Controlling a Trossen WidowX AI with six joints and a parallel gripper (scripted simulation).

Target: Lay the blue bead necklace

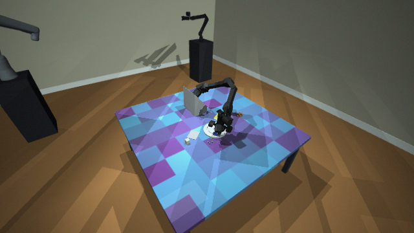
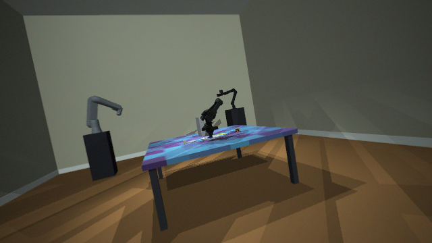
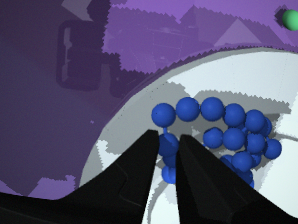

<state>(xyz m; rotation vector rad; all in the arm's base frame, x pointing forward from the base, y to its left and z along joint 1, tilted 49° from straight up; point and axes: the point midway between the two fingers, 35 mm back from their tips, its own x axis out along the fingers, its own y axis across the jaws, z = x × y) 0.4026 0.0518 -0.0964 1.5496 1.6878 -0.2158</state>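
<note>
The round white bead board lies 80 mm behind my gripper tip, 20 mm to the left of it and 10 mm below it. Also, from my gripper tip: cream cube (90 mm behind, 250 mm to the right); yellow patch (180 mm behind, 190 mm to the left, 20 mm below); flat grey square (140 mm behind, 160 mm to the right, 20 mm below).
</note>
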